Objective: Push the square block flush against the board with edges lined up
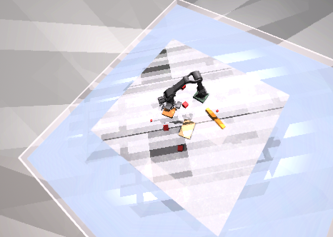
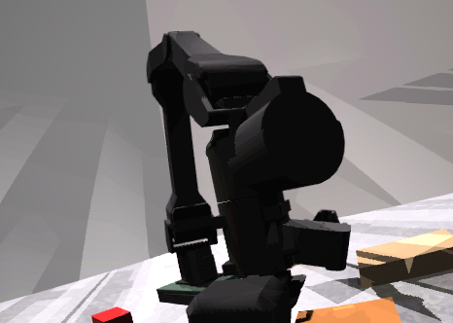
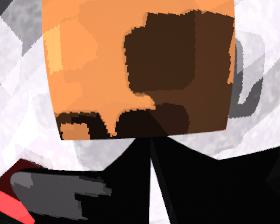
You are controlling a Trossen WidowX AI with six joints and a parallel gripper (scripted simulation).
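The orange square block lies 6 cm ahead of my gripper tip, 2 cm to the left of it and 1 cm above it. Also, from my gripper tip: pale tan block 8 cm ahead, 25 cm to the left, 1 cm above; long yellow-orange bar 15 cm behind, 37 cm to the left, 1 cm above.
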